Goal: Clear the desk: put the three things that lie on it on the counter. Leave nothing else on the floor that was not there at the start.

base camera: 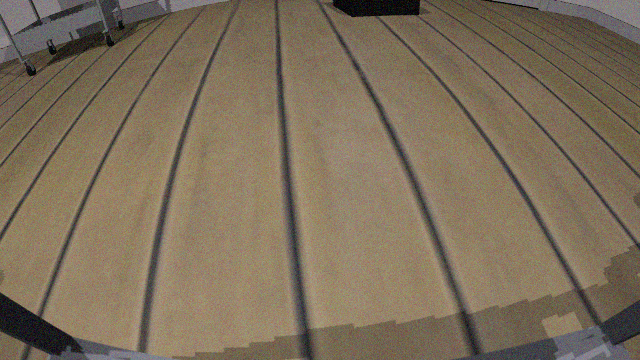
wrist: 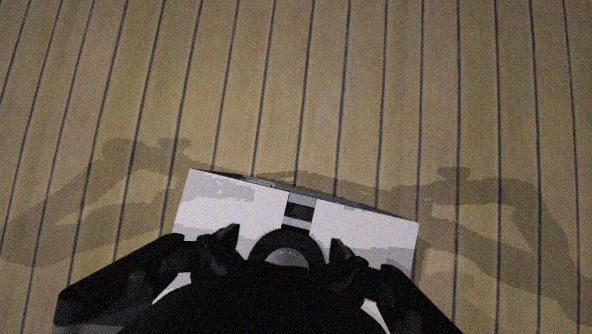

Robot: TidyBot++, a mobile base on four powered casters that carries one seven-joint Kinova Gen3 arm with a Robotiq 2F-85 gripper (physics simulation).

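Frame: origin at the arm's base, x left, y back, z up, level; centimetres.
Seen in the pictures: gripper, fingertip midpoint: (wrist: 284, 241).
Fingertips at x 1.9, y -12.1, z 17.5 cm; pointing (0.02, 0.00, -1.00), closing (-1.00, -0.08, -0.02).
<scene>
A point is followed by its place in that frame.
My gripper (wrist: 284, 241) @(x 1.9, y -12.1, z 17.5 cm) is open in the wrist view, its two black fingers apart with no object between them. It is above the white top of my own base (wrist: 230, 205) @(x 14.4, y -9.5, z -1.4 cm). The desk, the counter and the three things do not show recognisably in either view.
A light grey wheeled cart or stand (base camera: 55, 29) @(x 114.7, y -123.8, z -23.6 cm) with black casters is at the far left of the base view. The bottom of a black block-like object (base camera: 377, 7) @(x -20.2, y -133.2, z -36.0 cm) stands ahead at the top, right of centre. Pale walls run behind. Shadows lie on the plank floor (base camera: 350, 175) @(x -2.7, y -45.8, z -39.7 cm) (wrist: 325, 100) @(x -2.6, y -57.3, z -39.7 cm).
</scene>
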